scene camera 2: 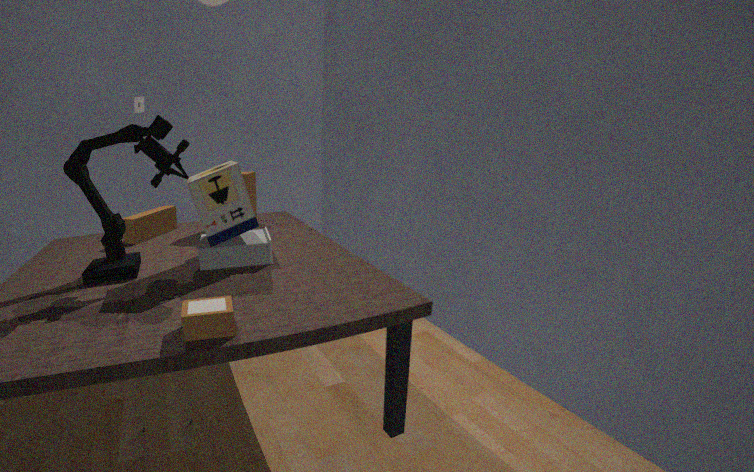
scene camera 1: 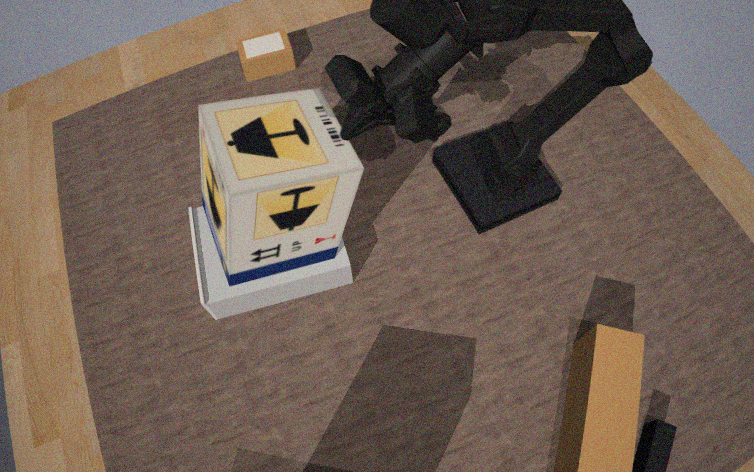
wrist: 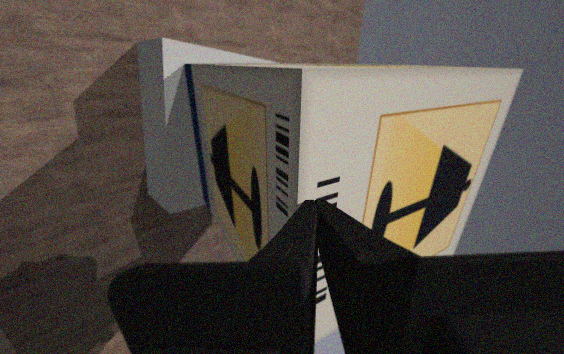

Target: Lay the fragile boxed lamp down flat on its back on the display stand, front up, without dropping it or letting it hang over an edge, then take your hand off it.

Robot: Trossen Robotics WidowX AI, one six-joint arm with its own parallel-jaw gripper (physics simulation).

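Frame: origin at the arm's base, x down, y ahead, z right, level; millimetres.
Where they show: gripper, fingertip midpoint: [scene camera 2: 188, 178] [scene camera 1: 342, 137] [wrist: 314, 209]; arm's base, origin of the base link: [scene camera 2: 116, 259] [scene camera 1: 504, 184].
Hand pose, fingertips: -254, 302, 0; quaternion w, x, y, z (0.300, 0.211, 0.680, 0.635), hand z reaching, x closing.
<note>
Each offset is from my fingertips to the centre of the thing, as dx, dy, dz.
The white boxed lamp [scene camera 1: 294, 214] [scene camera 2: 221, 203] [wrist: 330, 110], with yellow lamp pictures and a blue band at its foot, is tilted on the display stand. In scene camera 2 its top leans towards the arm; its lower edge on the arm side is down and the opposite one raised. The light grey display stand [scene camera 1: 278, 300] [scene camera 2: 236, 256] [wrist: 154, 150] has a thin raised lip on the side away from the arm. My gripper [scene camera 1: 343, 137] [scene camera 2: 187, 177] [wrist: 314, 209] is shut and empty, its tips at the box's upper edge on the arm side, by the barcode, seemingly touching. The contact underneath is hidden.
A small orange box {+261, +54, +526} [scene camera 1: 269, 65] [scene camera 2: 208, 326] with a white top label stands near the table edge. A tall orange block {+236, -242, -467} [scene camera 1: 612, 400] and a dark block {+266, -324, -544} [scene camera 1: 659, 445] stand at the lower right in scene camera 1. The arm's base [scene camera 1: 495, 183] [scene camera 2: 111, 268] is beside the stand.
</note>
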